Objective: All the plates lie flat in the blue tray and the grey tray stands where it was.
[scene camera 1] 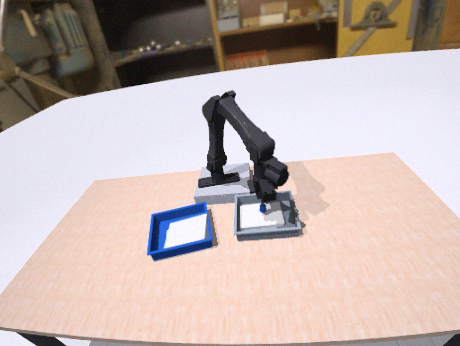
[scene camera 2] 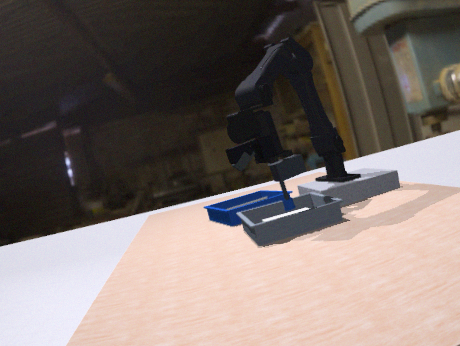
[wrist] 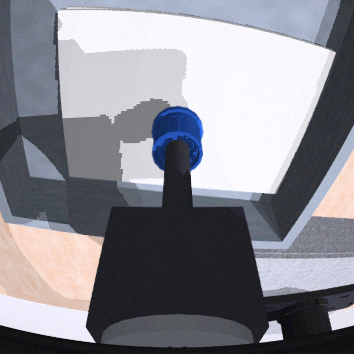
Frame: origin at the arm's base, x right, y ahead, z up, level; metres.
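Seen in the pictures: hand at its tool point: (scene camera 1: 262,209) (scene camera 2: 290,208) (wrist: 176,129); arm's base at its link origin: (scene camera 1: 218,180) (scene camera 2: 337,179) (wrist: 300,301).
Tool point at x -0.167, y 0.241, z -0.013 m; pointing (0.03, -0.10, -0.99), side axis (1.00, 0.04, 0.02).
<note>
Pixels of each thing's top centre, then the offset from my tool point to it. Level surfaces: height alone.
- white plate at its top centre: (wrist: 189,115) (scene camera 2: 292,217) (scene camera 1: 260,214) dx +0.009, dy -0.005, dz -0.026 m
- grey tray at its top centre: (wrist: 168,116) (scene camera 2: 285,207) (scene camera 1: 264,210) dx -0.005, dy +0.013, dz +0.008 m
- blue tray at its top centre: (scene camera 2: 245,199) (scene camera 1: 179,225) dx +0.343, dy +0.018, dz +0.008 m
- wooden board at its surface level: dz -0.042 m
A white plate (scene camera 1: 252,217) (scene camera 2: 285,215) (wrist: 246,88) lies flat in the grey tray (scene camera 1: 266,233) (scene camera 2: 293,225) (wrist: 316,133). My blue suction cup (scene camera 1: 262,209) (scene camera 2: 289,203) (wrist: 177,137) is down inside the grey tray, right over the back part of this plate. I cannot tell whether it touches the plate. Nothing hangs from it. Another white plate (scene camera 1: 185,231) (scene camera 2: 246,202) lies flat in the blue tray (scene camera 1: 180,249) (scene camera 2: 222,215), which stands to the left of the grey tray.
Both trays stand on a wooden board (scene camera 1: 259,290) (scene camera 2: 259,290) laid over a white table. The arm's grey base block (scene camera 1: 222,193) (scene camera 2: 357,186) sits just behind the trays.
</note>
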